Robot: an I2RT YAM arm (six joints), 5 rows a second.
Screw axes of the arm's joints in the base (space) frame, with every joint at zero. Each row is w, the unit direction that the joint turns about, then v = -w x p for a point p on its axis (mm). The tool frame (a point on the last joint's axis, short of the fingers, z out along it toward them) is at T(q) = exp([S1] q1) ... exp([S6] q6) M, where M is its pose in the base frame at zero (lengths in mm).
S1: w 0 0 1 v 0 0 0
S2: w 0 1 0 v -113.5 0 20
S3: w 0 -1 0 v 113.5 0 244
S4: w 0 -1 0 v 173.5 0 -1
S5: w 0 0 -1 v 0 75 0
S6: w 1 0 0 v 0 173.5 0
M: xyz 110.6 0 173.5 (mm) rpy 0 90 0 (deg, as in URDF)
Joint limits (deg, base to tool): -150..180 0..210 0..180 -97..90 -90..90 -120..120
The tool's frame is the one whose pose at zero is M.
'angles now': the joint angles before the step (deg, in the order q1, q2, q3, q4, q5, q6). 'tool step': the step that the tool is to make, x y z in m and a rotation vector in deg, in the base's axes. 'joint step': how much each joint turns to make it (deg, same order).
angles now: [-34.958 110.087 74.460 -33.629 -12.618 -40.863]
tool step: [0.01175 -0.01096 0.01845 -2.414 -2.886 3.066]
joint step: [-0.412 1.001 5.298 -1.325 -1.028 -3.426]
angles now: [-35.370 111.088 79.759 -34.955 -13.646 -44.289]
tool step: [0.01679 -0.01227 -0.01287 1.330 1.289 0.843]
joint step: [-0.094 5.825 5.685 -1.865 -0.673 -0.757]
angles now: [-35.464 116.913 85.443 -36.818 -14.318 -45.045]
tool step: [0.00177 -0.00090 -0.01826 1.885 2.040 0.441]
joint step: [0.000 2.638 0.061 -0.255 -0.483 -0.301]
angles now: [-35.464 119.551 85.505 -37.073 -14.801 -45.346]
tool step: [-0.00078 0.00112 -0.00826 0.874 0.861 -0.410]
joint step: [0.058 0.735 -0.710 0.373 -0.055 0.529]
